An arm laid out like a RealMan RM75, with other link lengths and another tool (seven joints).
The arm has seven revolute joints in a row. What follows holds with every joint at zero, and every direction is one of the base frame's. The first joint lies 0.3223 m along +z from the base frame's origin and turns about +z. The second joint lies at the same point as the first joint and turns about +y. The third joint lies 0.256 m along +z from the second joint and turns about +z. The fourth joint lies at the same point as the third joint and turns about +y. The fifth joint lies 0.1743 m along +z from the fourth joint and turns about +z. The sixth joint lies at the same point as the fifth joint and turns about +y. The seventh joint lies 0.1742 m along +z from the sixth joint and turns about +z. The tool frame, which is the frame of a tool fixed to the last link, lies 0.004 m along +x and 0.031 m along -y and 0.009 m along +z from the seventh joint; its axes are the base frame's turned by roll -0.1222, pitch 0 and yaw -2.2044 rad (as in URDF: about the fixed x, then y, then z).
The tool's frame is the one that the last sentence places.
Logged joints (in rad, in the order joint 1, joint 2, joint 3, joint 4, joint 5, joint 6, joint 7), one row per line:
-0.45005, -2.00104, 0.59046, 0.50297, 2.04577, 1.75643, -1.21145
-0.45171, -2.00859, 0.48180, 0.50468, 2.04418, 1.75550, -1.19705
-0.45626, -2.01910, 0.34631, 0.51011, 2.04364, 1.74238, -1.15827
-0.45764, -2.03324, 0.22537, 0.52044, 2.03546, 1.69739, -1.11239
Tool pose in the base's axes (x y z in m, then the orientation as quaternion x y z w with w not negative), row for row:
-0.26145, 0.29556, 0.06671, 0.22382, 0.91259, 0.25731, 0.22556
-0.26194, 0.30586, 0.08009, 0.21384, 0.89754, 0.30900, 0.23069
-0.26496, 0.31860, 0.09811, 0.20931, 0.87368, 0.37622, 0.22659
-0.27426, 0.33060, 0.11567, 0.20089, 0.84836, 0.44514, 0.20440
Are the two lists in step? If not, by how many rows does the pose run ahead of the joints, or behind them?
They are in step.
